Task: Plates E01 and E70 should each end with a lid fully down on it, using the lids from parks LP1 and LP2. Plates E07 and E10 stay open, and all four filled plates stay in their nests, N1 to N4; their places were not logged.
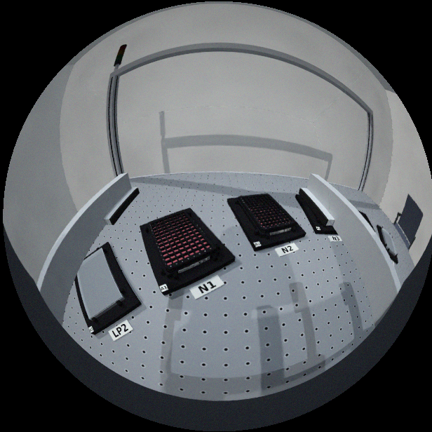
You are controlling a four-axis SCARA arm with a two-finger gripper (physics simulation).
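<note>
My gripper point(218, 176) is open and empty, its two fingers wide apart above the table. A black plate with pink-filled wells point(183, 239) sits without a lid in nest N1 point(226, 260), below and between the fingers. A second open black plate point(267, 212), with dark reddish wells, sits in nest N2 point(295, 240). The codes on both plates' front strips are too small to read. A pale flat lid point(101, 281) lies on park LP2 point(132, 302), at the left. Nest N3 point(326, 230) is partly hidden by the right finger. LP1 and N4 cannot be made out.
Beyond the right finger, another dark holder point(394, 257) shows partly at the far right, with a dark blue panel point(412, 215) behind it. A grey frame point(215, 47) stands behind the perforated table point(240, 312), with a signal lamp point(120, 54) at its left post.
</note>
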